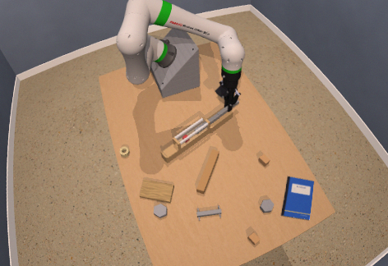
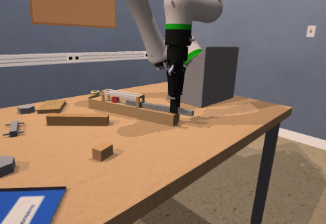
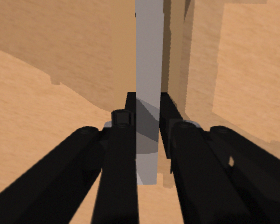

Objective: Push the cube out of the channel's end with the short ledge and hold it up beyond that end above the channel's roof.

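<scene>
The channel lies 230 mm to the right of my hand, 90 mm ahead of it and 30 mm below it. From my hand the other things lie so: red cube: 270 mm to the right, 100 mm ahead, 30 mm below; then grey rod: 30 mm below; then long wooden block: 290 mm ahead, 230 mm to the right, 60 mm below.
</scene>
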